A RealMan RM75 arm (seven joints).
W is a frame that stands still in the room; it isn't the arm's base.
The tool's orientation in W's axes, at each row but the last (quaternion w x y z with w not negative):
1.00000 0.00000 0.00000 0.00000
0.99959 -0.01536 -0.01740 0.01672
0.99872 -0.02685 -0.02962 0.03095
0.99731 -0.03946 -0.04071 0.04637
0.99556 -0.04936 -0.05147 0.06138
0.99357 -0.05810 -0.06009 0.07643
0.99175 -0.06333 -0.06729 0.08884
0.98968 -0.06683 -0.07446 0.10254
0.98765 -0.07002 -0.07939 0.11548
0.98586 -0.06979 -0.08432 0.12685
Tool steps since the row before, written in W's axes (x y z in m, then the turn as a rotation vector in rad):
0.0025 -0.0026 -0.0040 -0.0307 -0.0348 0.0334
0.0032 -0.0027 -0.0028 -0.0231 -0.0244 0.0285
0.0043 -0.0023 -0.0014 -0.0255 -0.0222 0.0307
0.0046 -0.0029 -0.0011 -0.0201 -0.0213 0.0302
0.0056 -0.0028 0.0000 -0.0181 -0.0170 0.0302
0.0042 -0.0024 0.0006 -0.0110 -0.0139 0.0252
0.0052 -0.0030 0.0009 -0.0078 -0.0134 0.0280
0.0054 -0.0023 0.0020 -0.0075 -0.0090 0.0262
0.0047 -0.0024 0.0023 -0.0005 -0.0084 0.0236
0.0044 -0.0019 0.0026 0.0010 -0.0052 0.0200
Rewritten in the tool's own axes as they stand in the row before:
0.0025 -0.0026 -0.0040 -0.0307 -0.0348 0.0334
0.0030 -0.0027 -0.0030 -0.0229 -0.0245 0.0285
0.0041 -0.0025 -0.0018 -0.0250 -0.0223 0.0310
0.0042 -0.0032 -0.0017 -0.0196 -0.0218 0.0301
0.0052 -0.0034 -0.0009 -0.0171 -0.0178 0.0303
0.0038 -0.0030 -0.0002 -0.0102 -0.0152 0.0248
0.0046 -0.0039 -0.0002 -0.0067 -0.0156 0.0271
0.0050 -0.0036 0.0008 -0.0057 -0.0111 0.0258
0.0043 -0.0037 0.0011 0.0008 -0.0117 0.0221
0.0041 -0.0033 0.0015 0.0026 -0.0084 0.0187

